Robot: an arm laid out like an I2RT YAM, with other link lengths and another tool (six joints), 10 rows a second.
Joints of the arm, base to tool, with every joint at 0 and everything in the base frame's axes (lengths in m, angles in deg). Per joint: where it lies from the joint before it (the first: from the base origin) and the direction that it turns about. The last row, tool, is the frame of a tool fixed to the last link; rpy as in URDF.
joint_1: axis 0 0 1 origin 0 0 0.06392
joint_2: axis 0 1 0 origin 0.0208 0.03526 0.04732
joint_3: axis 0 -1 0 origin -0.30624 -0.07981 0
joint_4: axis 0 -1 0 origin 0.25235 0.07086 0.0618
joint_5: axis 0 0 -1 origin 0.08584 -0.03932 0.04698
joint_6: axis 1 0 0 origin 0.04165 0 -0.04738
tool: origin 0.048 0.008 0.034 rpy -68.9 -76.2 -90
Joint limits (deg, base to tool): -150..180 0..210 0..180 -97..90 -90..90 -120..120
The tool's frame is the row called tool.
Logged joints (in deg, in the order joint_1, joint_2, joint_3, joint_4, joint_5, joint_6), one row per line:
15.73, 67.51, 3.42, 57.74, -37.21, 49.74
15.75, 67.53, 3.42, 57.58, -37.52, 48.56
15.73, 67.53, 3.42, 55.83, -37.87, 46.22
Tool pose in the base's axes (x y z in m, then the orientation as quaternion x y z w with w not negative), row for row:
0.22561, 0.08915, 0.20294, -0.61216, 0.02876, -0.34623, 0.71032
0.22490, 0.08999, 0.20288, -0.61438, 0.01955, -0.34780, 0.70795
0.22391, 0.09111, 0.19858, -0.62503, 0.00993, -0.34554, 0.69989
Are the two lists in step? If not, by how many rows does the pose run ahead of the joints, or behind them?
They are in step.
